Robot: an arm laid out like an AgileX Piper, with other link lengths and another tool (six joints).
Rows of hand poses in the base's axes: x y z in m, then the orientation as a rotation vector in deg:
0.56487 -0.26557 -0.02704 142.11 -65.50 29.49
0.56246 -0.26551 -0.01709 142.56 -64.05 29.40
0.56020 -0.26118 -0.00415 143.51 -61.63 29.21
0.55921 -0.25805 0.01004 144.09 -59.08 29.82
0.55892 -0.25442 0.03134 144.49 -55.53 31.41
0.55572 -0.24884 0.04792 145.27 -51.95 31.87
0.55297 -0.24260 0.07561 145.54 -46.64 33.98
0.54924 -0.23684 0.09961 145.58 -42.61 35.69
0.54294 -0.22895 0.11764 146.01 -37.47 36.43
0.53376 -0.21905 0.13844 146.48 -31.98 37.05
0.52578 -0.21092 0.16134 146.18 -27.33 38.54
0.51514 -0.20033 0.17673 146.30 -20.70 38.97
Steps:
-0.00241 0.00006 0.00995 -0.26 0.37 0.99
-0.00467 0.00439 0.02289 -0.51 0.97 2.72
-0.00566 0.00752 0.03708 -1.20 1.11 4.51
-0.00595 0.01115 0.05838 -2.54 0.85 6.96
-0.00915 0.01673 0.07496 -3.37 1.27 9.44
-0.01190 0.02297 0.10265 -5.41 1.02 13.04
-0.01563 0.02873 0.12665 -7.02 0.73 15.77
-0.02193 0.03662 0.14468 -8.47 1.25 19.23
-0.03111 0.04652 0.16548 -9.86 1.87 22.97
-0.03909 0.05465 0.18838 -11.64 1.79 26.08
-0.04973 0.06524 0.20377 -13.36 2.71 30.55

